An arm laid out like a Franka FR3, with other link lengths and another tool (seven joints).
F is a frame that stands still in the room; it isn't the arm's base.
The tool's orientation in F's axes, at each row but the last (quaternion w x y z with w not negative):
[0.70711, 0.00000, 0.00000, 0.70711]
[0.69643, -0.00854, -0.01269, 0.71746]
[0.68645, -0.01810, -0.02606, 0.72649]
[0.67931, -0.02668, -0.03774, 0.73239]
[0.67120, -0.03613, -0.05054, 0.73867]
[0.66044, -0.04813, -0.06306, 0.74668]
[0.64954, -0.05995, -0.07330, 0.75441]
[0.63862, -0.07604, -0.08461, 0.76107]
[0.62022, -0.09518, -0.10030, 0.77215]
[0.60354, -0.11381, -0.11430, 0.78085]
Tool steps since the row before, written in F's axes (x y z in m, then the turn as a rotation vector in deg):
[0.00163, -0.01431, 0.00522, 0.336, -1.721, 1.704]
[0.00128, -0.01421, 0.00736, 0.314, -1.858, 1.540]
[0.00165, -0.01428, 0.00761, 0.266, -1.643, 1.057]
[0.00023, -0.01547, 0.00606, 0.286, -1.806, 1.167]
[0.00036, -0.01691, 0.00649, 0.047, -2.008, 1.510]
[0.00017, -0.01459, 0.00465, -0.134, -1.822, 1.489]
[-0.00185, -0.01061, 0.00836, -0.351, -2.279, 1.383]
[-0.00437, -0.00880, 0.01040, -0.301, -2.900, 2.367]
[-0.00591, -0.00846, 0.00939, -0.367, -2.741, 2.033]
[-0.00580, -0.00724, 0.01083, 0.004, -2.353, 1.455]
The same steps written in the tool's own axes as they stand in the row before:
[-0.01431, -0.00163, 0.00522, -1.721, -0.336, 1.704]
[-0.01420, -0.00108, 0.00741, -1.858, -0.305, 1.542]
[-0.01428, -0.00132, 0.00768, -1.645, -0.239, 1.060]
[-0.01537, 0.00037, 0.00631, -1.808, -0.257, 1.171]
[-0.01677, 0.00043, 0.00684, -1.981, -0.044, 1.545]
[-0.01445, 0.00085, 0.00501, -1.775, 0.115, 1.547]
[-0.01018, 0.00176, 0.00890, -2.195, 0.412, 1.498]
[-0.00799, 0.00334, 0.01139, -2.822, 0.247, 2.465]
[-0.00722, 0.00477, 0.01095, -2.646, 0.367, 2.156]
[-0.00602, 0.00367, 0.01240, -2.338, 0.114, 1.475]

